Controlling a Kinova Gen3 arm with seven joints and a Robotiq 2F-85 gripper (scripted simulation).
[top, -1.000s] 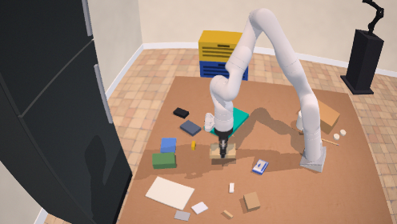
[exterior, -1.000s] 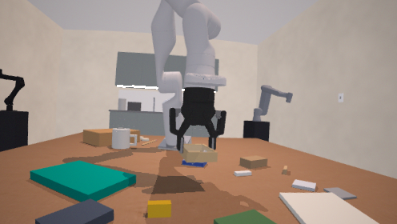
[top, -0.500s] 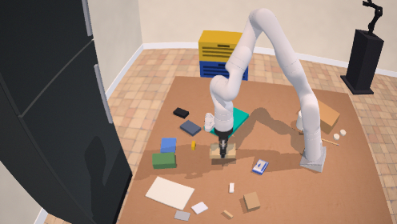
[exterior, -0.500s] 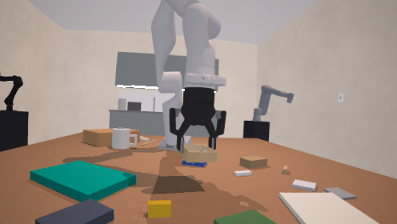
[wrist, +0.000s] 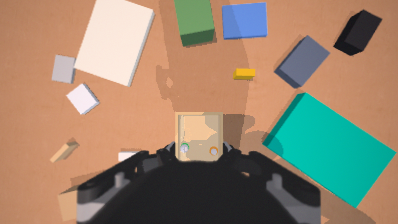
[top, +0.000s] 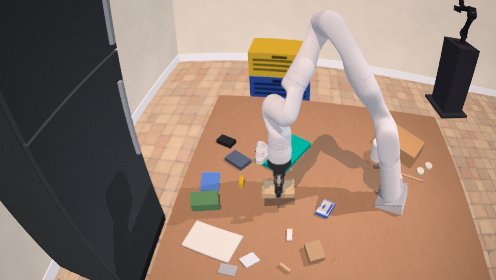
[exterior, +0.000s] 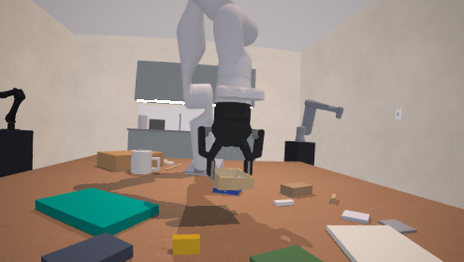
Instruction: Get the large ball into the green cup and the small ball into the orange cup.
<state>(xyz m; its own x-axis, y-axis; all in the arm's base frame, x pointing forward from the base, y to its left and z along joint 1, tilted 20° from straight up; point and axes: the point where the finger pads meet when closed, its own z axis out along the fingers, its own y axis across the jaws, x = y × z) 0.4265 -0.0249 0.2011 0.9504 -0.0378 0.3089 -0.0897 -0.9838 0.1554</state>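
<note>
My gripper is now 20 mm above the covered wooden puzzle. Round my hand: yellow block: 130 mm ahead, 110 mm to the right, 80 mm below; teal slab: 50 mm behind, 260 mm to the right, 80 mm below; green block: 260 mm ahead, 10 mm to the right, 70 mm below.
</note>
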